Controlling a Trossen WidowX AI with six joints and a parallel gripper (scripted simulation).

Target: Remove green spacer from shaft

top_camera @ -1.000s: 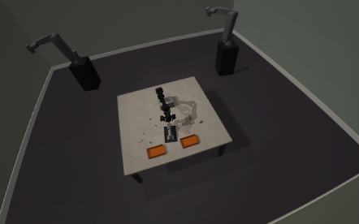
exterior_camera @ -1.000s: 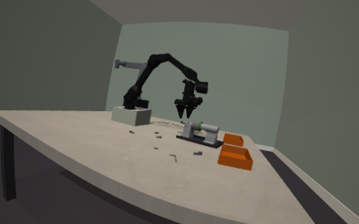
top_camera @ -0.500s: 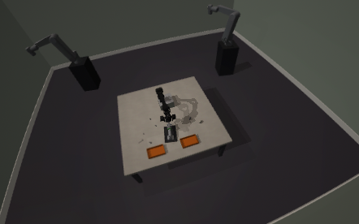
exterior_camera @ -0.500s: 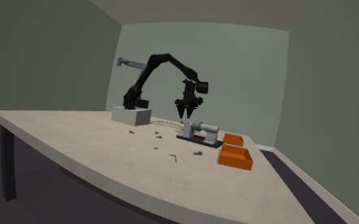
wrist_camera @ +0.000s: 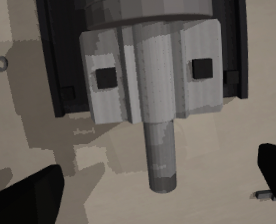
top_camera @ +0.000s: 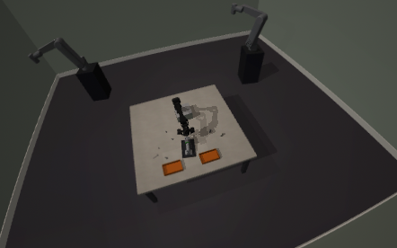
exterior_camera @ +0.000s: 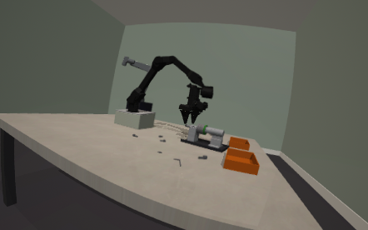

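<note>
Now: gripper tip 70 mm short of the grey shaft and 10 mm above it. Also, from my gripper tip: green spacer 100 mm ahead, 10 mm below.
</note>
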